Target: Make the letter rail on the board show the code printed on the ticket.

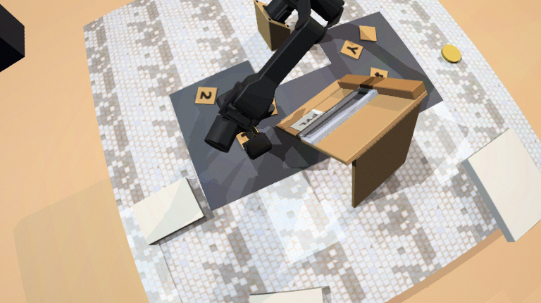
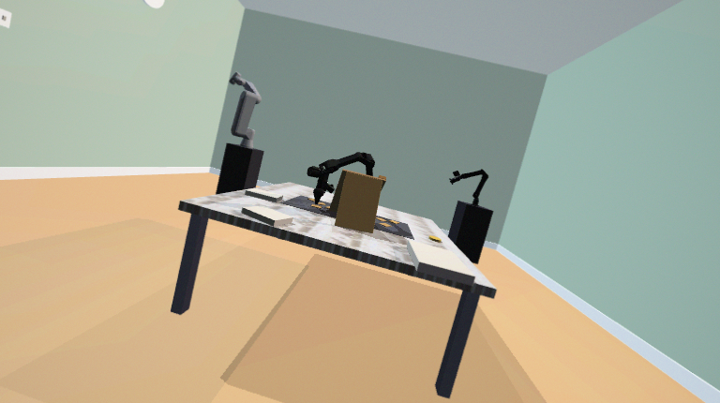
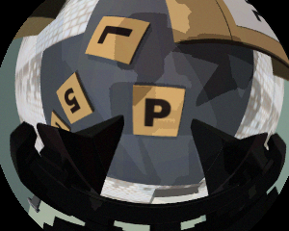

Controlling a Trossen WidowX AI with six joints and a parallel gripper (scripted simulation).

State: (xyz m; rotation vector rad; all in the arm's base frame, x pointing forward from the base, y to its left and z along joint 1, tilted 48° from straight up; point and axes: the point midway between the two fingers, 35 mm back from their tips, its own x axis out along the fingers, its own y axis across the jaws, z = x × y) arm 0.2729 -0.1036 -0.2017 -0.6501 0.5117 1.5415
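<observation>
Right now the P tile is 2 cm below my gripper tip. The rest, counted from my gripper tip: white ticket (6 cm ahead, 15 cm to the left, 7 cm above); L tile (6 cm behind, 8 cm to the left, 2 cm below); 2 tile (18 cm behind, 6 cm to the right, 2 cm below).
</observation>
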